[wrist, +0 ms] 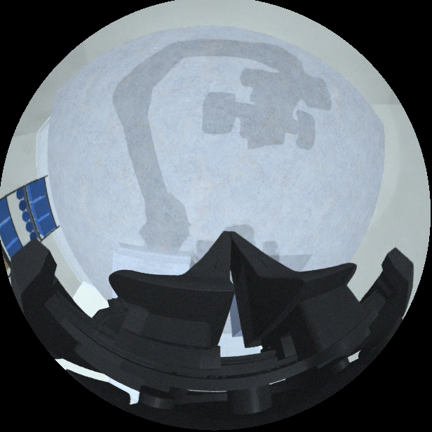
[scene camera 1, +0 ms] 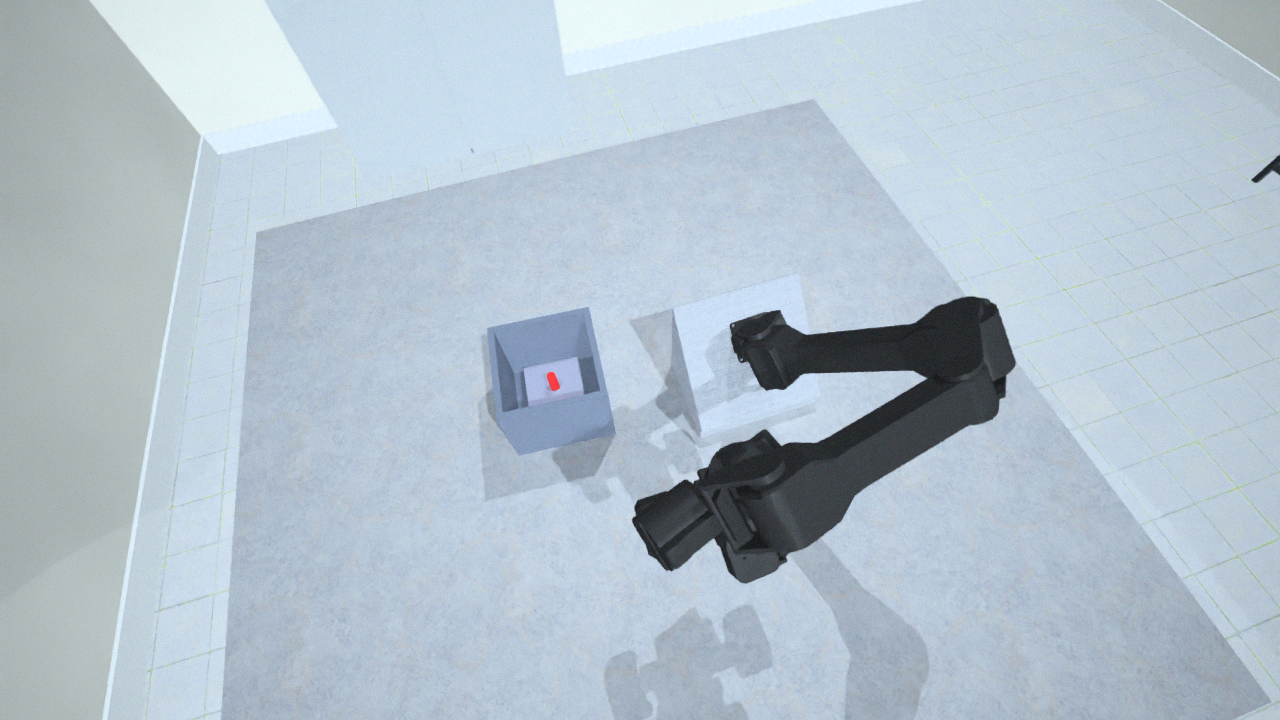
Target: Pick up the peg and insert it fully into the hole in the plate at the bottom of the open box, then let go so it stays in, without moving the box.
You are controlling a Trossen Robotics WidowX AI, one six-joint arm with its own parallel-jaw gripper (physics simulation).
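Frame: origin at the arm's base, x ahead, y left, z up, level; centimetres.
Seen in the pictures: arm's base, origin of the base link: [scene camera 1: 753, 337].
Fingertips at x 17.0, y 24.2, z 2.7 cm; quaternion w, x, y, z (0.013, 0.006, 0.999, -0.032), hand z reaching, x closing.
Offsets run from my fingertips to a thing's middle. Level surfaces: height alone.
The red peg @(dx +14.2, dy -30.1, dz -9.6 cm) [scene camera 1: 553, 381] stands upright at the middle of the pale plate @(dx +14.2, dy -30.0, dz -11.0 cm) [scene camera 1: 571, 372] inside the open blue-grey box @(dx +14.2, dy -30.0, dz -7.5 cm) [scene camera 1: 559, 429]. Its upper part shows above the plate; how deep its lower end sits cannot be told. In the wrist view my gripper [wrist: 227, 236] is shut and empty, its two black fingertips meeting. In the scene view the hand hangs above the mat, to the right of and nearer the camera than the box, clear of the peg; the fingertips cannot be made out there. The peg does not show in the wrist view.
The arm's base sits on a white block [scene camera 1: 693, 358] to the right of the box. The arm [scene camera 1: 877, 438] bends out to the right and back over the grey mat @(dz -14.4 cm) [scene camera 1: 375, 537]. Its shadow falls on the mat. A blue panelled object [wrist: 42, 205] shows at the wrist view's left edge.
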